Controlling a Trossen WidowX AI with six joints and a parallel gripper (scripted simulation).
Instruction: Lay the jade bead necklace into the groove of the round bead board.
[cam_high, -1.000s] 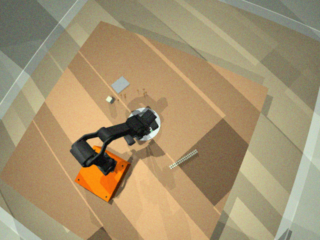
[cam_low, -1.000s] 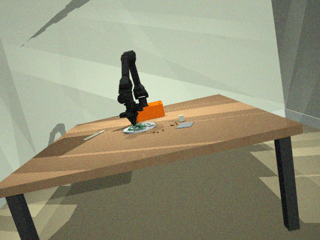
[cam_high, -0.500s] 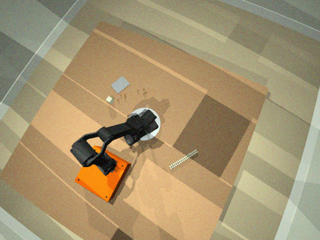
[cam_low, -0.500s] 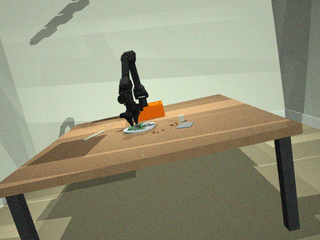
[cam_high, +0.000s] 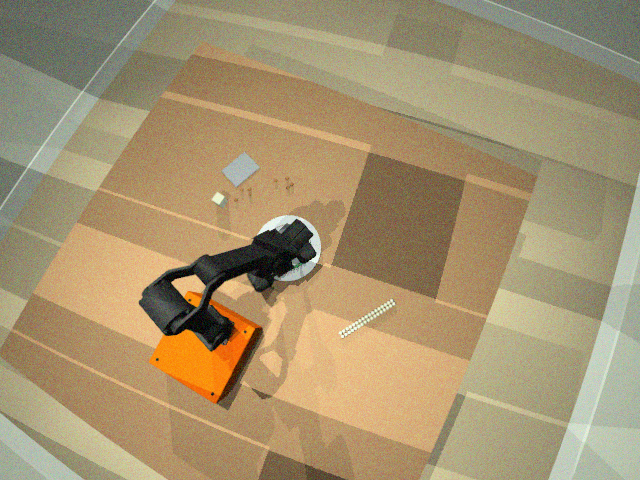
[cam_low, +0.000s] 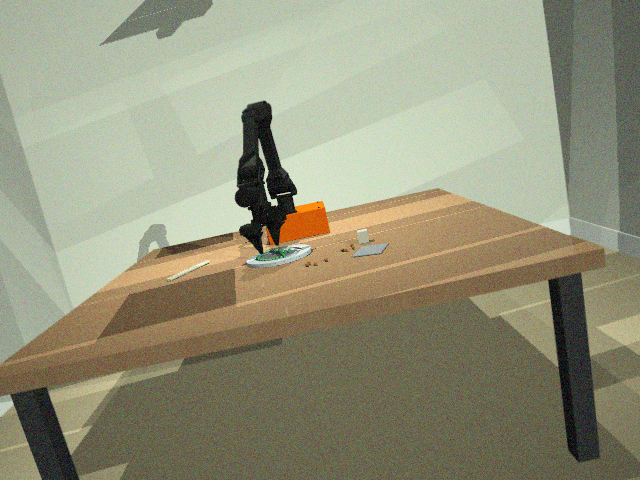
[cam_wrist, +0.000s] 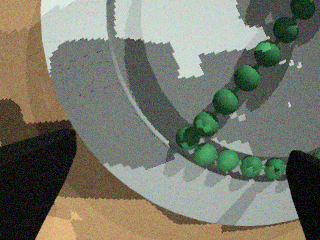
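Now: the round bead board 6 cm ahead of my gripper tip, 2 cm to the left of it and 1 cm below it. Round my gripper tip: grey flat plate 27 cm to the left, 25 cm ahead, 2 cm below; small white cube 28 cm to the left, 13 cm ahead.
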